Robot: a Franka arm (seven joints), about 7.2 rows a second.
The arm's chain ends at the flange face. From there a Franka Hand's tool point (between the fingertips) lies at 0.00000 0.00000 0.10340 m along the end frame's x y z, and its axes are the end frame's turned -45 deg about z.
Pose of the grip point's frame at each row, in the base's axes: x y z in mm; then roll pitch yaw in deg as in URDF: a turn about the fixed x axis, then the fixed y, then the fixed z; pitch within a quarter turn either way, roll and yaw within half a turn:
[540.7 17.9 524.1 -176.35 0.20 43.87]
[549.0 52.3 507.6 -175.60 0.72 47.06]
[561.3 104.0 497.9 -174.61 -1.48 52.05]
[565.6 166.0 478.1 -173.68 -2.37 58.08]
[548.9 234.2 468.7 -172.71 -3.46 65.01]
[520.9 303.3 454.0 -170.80 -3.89 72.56]
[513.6 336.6 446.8 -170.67 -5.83 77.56]
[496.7 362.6 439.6 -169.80 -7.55 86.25]
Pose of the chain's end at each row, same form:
[545.5 13.4 627.3 -177.56 2.72 -1.08]
[555.7 47.8 610.7 -177.40 3.62 2.11]
[567.3 95.9 600.8 -175.14 2.76 7.24]
[573.0 156.4 580.8 -173.85 2.78 13.36]
[558.2 223.0 571.1 -172.39 2.69 20.41]
[534.6 291.7 555.8 -170.73 3.72 28.17]
[527.7 322.9 548.3 -169.28 2.42 33.26]
[514.1 348.1 540.5 -167.46 1.79 42.12]

